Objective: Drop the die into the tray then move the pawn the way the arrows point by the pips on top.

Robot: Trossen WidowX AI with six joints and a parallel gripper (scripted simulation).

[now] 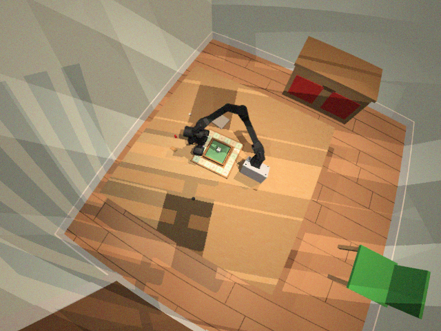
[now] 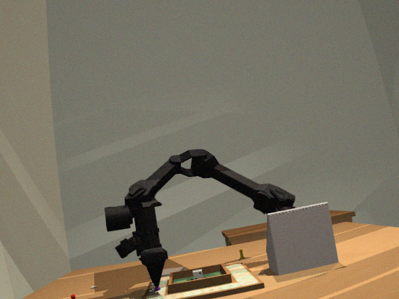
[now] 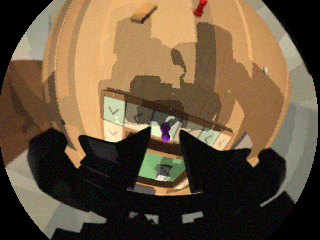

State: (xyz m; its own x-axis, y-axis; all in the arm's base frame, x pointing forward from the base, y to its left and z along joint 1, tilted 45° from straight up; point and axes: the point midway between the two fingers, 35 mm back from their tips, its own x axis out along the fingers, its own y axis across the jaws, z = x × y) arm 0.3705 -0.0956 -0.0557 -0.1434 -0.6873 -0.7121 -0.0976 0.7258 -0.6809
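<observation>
Right now the tray floor is 120 mm behind my gripper tip, 20 mm below it and 10 mm to the right of it. From my gripper tip the other things lie so: purple pawn: right at my gripper tip; then red pawn: 220 mm ahead, 20 mm to the right, 10 mm below; then die: 120 mm behind, 20 mm to the right.
</observation>
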